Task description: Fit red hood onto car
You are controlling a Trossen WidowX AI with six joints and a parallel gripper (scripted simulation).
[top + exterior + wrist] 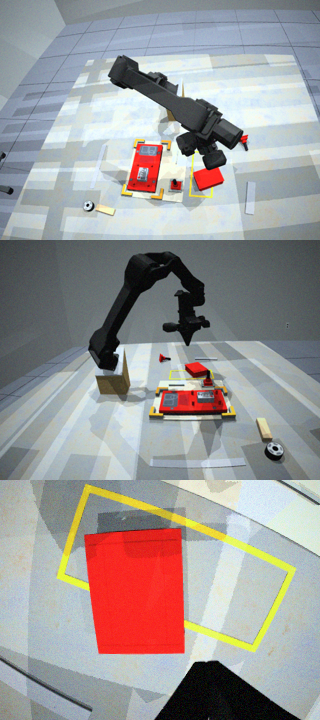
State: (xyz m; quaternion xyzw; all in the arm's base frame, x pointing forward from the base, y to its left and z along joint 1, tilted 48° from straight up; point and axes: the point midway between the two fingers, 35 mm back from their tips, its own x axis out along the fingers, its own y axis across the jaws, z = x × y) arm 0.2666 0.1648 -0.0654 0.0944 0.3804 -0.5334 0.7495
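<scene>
Right now my gripper tip is 4 cm short of the red hood, 2 cm to the right of it and 11 cm above it. Round my gripper tip: wooden block 22 cm ahead, 34 cm to the right, 12 cm below; grey engine block 7 cm ahead, 22 cm to the right, 10 cm below; black post 8 cm ahead, 10 cm to the right, 9 cm below.
</scene>
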